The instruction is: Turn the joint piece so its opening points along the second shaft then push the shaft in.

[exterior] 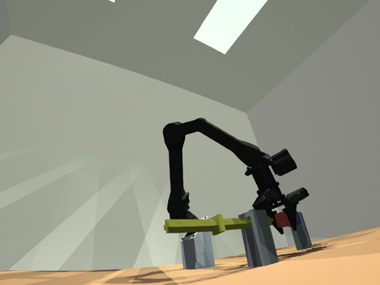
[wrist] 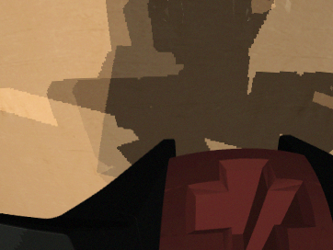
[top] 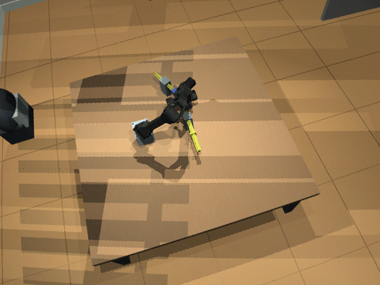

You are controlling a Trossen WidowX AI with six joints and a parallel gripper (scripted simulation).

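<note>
My gripper tip is now 1 cm to the right of the red joint piece and 4 cm below it.
</note>
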